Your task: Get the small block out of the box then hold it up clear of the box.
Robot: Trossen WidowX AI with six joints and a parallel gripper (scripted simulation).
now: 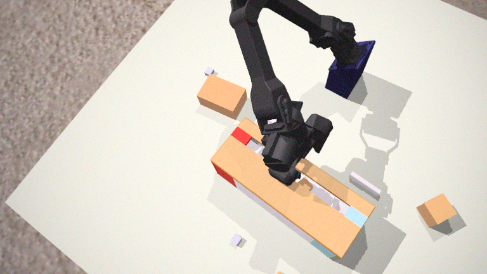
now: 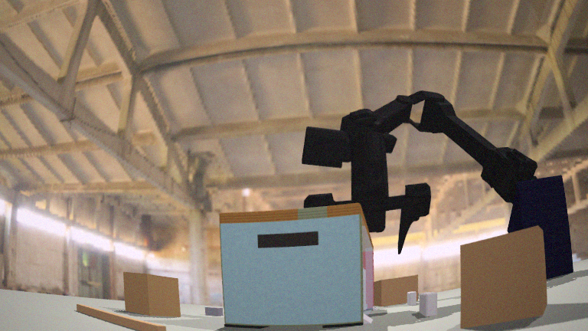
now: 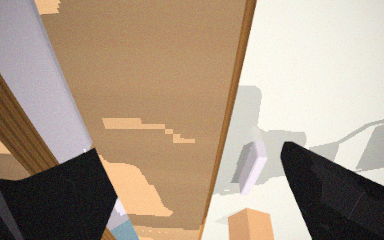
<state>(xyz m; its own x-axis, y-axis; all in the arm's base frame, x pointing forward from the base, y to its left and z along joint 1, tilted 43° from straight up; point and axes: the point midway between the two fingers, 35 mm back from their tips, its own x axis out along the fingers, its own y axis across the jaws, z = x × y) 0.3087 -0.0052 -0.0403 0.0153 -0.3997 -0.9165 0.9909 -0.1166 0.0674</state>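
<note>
My gripper tip is now 5 cm short of the block and 2 cm to the right of it. From my gripper tip the other things lie so: long box (3 cm below, 3 cm ahead, 1 cm to the right).
</note>
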